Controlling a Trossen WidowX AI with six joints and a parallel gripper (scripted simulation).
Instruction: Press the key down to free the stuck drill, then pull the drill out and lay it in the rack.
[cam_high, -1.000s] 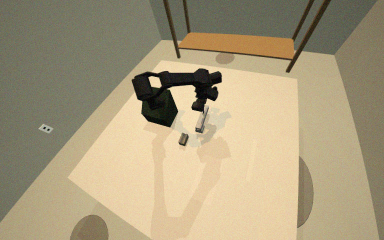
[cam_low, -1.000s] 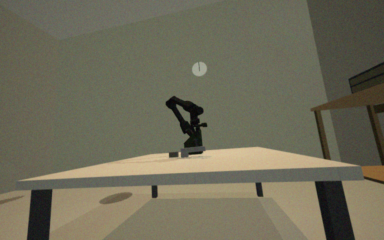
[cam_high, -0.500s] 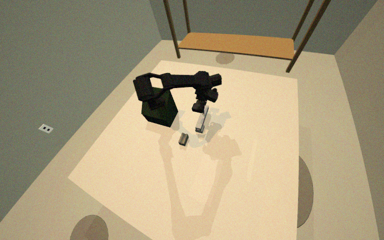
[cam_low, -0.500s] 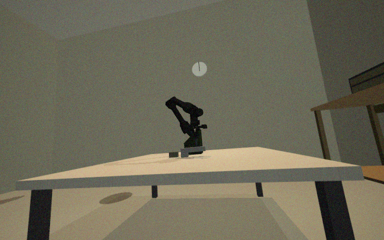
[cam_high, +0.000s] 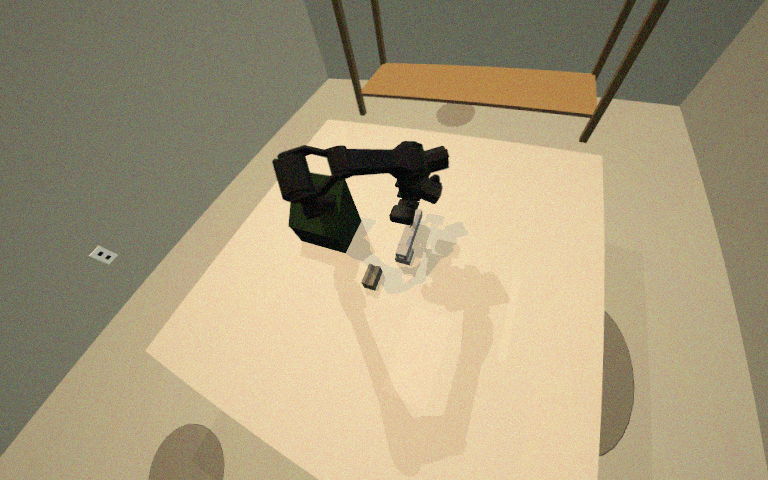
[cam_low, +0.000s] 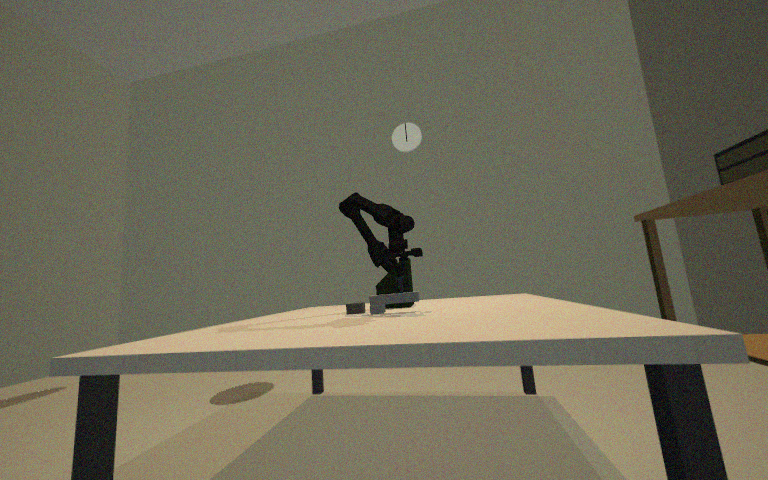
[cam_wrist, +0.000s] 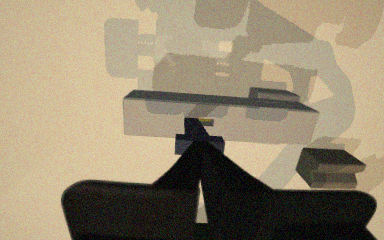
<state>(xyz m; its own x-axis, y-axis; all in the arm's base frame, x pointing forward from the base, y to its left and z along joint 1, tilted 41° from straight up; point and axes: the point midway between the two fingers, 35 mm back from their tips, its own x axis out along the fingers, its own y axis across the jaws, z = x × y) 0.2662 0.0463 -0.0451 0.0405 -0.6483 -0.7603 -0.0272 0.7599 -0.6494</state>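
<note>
Right now my gripper tip is 3 cm above the small blue key. From my gripper tip the other things lie so: grey housing (9 cm below, 3 cm to the right, 1 cm behind); drill (8 cm below, 5 cm to the right).
</note>
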